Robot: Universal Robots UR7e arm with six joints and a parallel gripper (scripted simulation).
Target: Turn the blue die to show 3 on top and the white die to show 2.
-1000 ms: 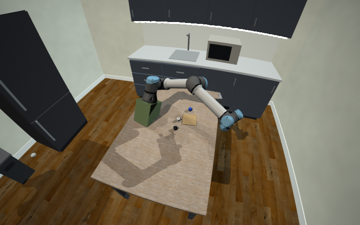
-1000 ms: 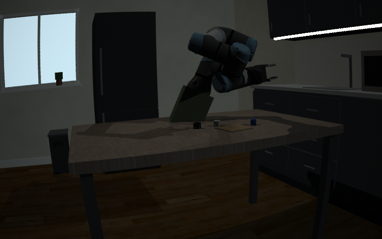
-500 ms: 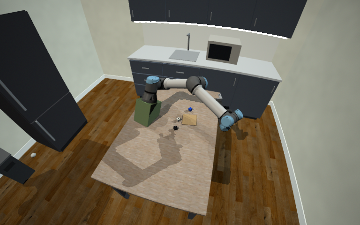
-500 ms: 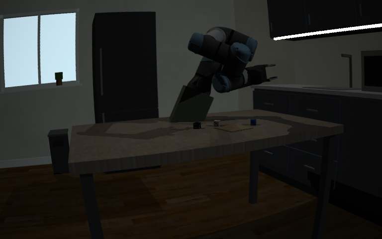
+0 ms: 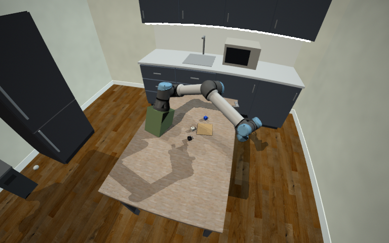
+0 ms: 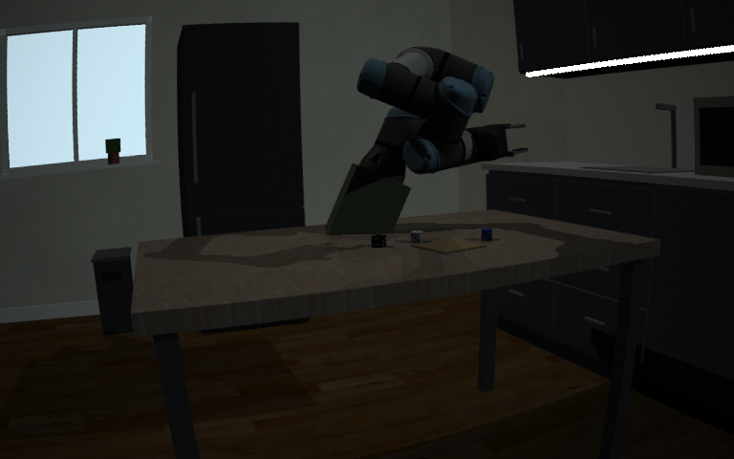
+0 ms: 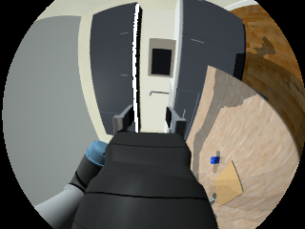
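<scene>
My gripper is now 30 cm past the black die, 26 cm to the left of it and 26 cm above it. Round my hand: white die (32 cm behind, 15 cm to the right, 26 cm below); then blue die (26 cm behind, 4 cm to the left, 26 cm below); then tan mat (21 cm behind, 10 cm to the right, 28 cm below).
</scene>
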